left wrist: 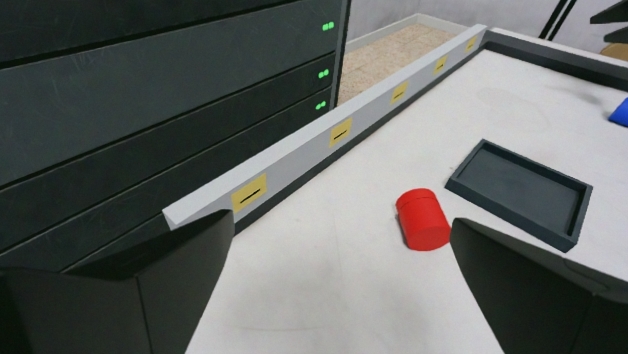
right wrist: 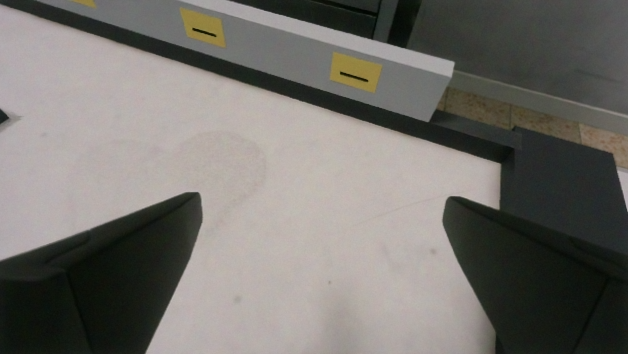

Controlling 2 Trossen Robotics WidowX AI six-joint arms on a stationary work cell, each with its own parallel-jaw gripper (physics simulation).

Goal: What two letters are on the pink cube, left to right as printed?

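Places are measured from the left arm's base along level axes (x down, y left, z ahead), in metres.
Where they show: left gripper, between the fingertips: (left wrist: 341,224); right gripper, between the fingertips: (left wrist: 596,29) (right wrist: 324,207).
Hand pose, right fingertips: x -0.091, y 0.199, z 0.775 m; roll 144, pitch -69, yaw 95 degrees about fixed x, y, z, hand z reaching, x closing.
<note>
Each offset is from my right fingertips to the top centre of the thing. "spot": to the spot under its first point. Level surfaces: height alone.
The pink cube does not show in the left wrist view or the right wrist view, and no printed letters can be read in either. My left gripper (left wrist: 341,224) is open, with no object between its fingers; a red cylinder {dx +0.067, dy +0.040, dz -0.476 m} (left wrist: 424,220) shows beyond it, near the right fingertip in the picture. My right gripper (right wrist: 324,207) is open and empty above the white table top {dx +0.110 m} (right wrist: 320,165).
A dark shallow tray {dx +0.092, dy -0.021, dz -0.336 m} (left wrist: 520,187) lies right of the red cylinder. Part of a blue object {spot: dx +0.090, dy -0.097, dz -0.053 m} (left wrist: 621,114) shows at the right edge. A grey rail with yellow labels (left wrist: 295,172) (right wrist: 280,47) borders the table. A dark cabinet (left wrist: 165,95) stands behind it.
</note>
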